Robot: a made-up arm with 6 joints.
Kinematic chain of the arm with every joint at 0, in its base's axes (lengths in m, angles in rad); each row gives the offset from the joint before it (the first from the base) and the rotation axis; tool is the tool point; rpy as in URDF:
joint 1: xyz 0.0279 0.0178 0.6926 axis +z
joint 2: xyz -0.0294 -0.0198 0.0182 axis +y
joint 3: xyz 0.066 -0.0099 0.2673 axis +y
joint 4: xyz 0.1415 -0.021 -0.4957 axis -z
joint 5: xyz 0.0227 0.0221 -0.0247 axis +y
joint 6: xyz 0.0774 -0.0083 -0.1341 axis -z
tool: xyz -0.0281 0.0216 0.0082 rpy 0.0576 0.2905 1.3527
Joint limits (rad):
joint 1: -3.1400..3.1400
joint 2: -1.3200..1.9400
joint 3: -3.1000..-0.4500
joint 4: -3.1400..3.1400
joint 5: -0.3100..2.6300
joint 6: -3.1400..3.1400
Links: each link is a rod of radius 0.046 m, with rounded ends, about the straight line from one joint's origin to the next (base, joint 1, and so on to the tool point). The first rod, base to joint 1, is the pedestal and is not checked.
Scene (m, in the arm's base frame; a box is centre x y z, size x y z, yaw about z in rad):
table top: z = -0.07
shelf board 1: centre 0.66 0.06 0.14 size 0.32 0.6 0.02 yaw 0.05
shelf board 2: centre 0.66 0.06 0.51 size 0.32 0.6 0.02 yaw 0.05
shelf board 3: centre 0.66 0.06 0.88 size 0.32 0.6 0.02 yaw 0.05
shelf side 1: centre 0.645 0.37 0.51 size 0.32 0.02 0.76 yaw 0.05
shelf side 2: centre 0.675 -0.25 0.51 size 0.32 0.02 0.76 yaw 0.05
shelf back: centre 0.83 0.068 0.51 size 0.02 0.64 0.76 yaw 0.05
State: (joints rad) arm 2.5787 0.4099 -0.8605 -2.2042 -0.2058 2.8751
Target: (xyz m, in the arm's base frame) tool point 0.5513 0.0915 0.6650
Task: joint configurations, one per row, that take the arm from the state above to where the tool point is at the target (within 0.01 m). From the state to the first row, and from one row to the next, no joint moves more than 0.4 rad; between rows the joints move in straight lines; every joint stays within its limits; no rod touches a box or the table.
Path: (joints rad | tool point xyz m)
1: 2.2923 0.2972 -0.8019 -1.9795 0.1797 2.8008 | -0.3499 0.3735 0.4118
2: 2.0059 0.1845 -0.7432 -1.7549 0.5653 2.7265 | -0.2040 0.5234 0.4466
3: 1.7195 0.0718 -0.6846 -1.5302 0.9508 2.6522 | 0.0093 0.5796 0.4888
4: 1.4330 -0.0409 -0.6259 -1.3056 1.3363 2.5779 | 0.2173 0.5179 0.5318
5: 1.1466 -0.1536 -0.5673 -1.0809 1.7218 2.5036 | 0.3513 0.3712 0.5734
6: 0.8602 -0.2663 -0.5086 -0.8563 2.1074 2.4293 | 0.3859 0.2062 0.6160
7: 0.5738 -0.3790 -0.4500 -0.6316 2.4929 2.3550 | 0.3477 0.0813 0.6650
8: 0.5212 -0.3940 -0.4500 -0.8665 2.1909 2.4184 | 0.4110 0.0637 0.6510
9: 0.4685 -0.4090 -0.4500 -1.1015 1.8890 2.4819 | 0.4719 0.0606 0.6506
10: 0.4159 -0.4240 -0.4500 -1.3364 1.5871 2.5453 | 0.5209 0.0714 0.6576
11: 0.3632 -0.4391 -0.4500 -1.5713 1.2851 2.6088 | 0.5513 0.0915 0.6650

